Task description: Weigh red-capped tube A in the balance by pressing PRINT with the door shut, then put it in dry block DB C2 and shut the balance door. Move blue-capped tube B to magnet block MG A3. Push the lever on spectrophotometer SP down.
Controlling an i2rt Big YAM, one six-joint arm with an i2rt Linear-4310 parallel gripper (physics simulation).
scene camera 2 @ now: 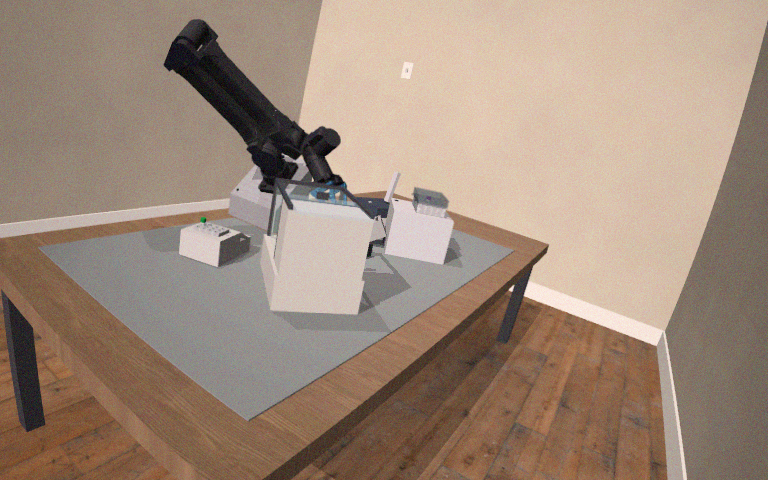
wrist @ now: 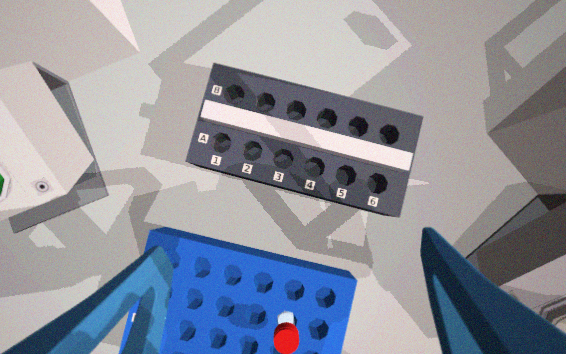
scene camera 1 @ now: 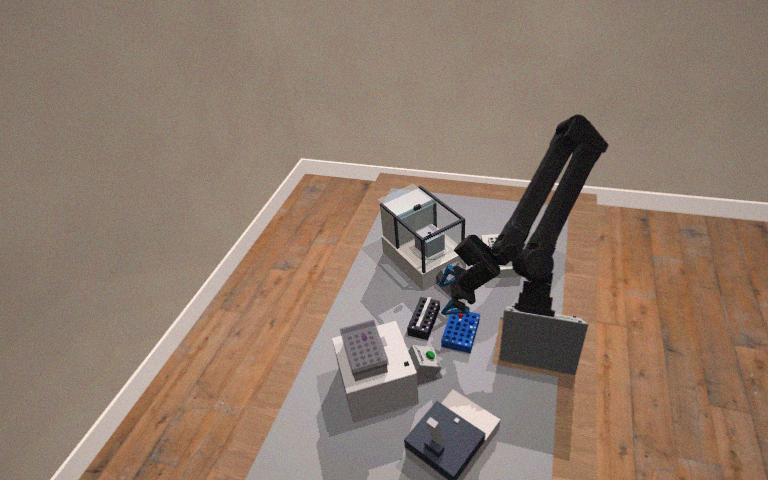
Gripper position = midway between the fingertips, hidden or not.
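Observation:
My gripper (scene camera 1: pixel 441 299), (wrist: pixel 287 248): open, holding nothing. Glass-box balance (scene camera 2: pixel 313 256), (wrist: pixel 524 136). Dark lever device (scene camera 1: pixel 455 432). Grey block device (scene camera 2: pixel 421 229). Small box with green button (scene camera 1: pixel 427 365).

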